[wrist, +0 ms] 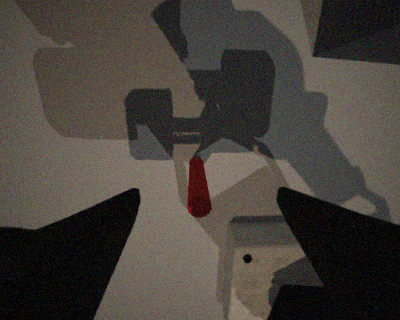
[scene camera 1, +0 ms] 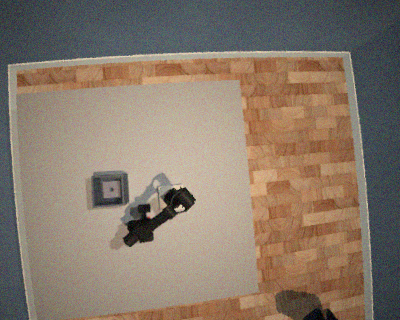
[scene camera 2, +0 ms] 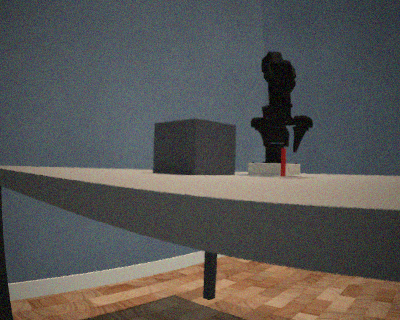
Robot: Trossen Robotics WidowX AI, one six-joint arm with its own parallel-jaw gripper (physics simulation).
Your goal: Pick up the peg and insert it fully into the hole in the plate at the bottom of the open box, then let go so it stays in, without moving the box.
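Frame: origin at the arm's base, x right, y ahead, z up, level; millimetres.
Seen in the pictures: gripper, fingertip midpoint: point(wrist: 209, 194) point(scene camera 2: 281, 152); arm's base at its link origin: point(wrist: 300, 307) point(scene camera 2: 274, 163).
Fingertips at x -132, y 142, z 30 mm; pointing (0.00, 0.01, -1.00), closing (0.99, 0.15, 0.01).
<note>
Pixels of each thing's top centre, then the offset from my fingertips to it.
- red peg at its top centre: point(wrist: 199, 207) point(scene camera 2: 283, 148) dz +12, dx -7, dy -3 mm
- dark grey open box at its top centre: point(scene camera 2: 195, 124) point(scene camera 1: 107, 190) dz +69, dx +150, dy +199 mm
- pale plate at its top centre: point(scene camera 1: 111, 189) dz -8, dx +150, dy +199 mm
The red peg point(scene camera 2: 283, 161) point(wrist: 199, 187) stands upright on the table, by the arm's pale base. My gripper point(scene camera 2: 283, 146) point(wrist: 209, 194) is open and empty, above the table. In the wrist view the peg shows between the two spread fingers, a little left of centre; its height relative to the fingertips is hard to judge. The dark grey open box point(scene camera 1: 96, 190) point(scene camera 2: 195, 147) stands apart from the peg, left of the arm. A pale plate point(scene camera 1: 106, 185) with a small dark hole shows at its bottom in scene camera 1. The fingertips are hidden there.
The arm's pale base block point(scene camera 2: 265, 170) point(wrist: 252, 247) stands close beside the peg. A dark corner, probably the box point(wrist: 365, 35), shows at the wrist view's upper right. Arm shadows cross the table. Part of a dark figure point(scene camera 1: 320, 315) shows over the wooden floor.
</note>
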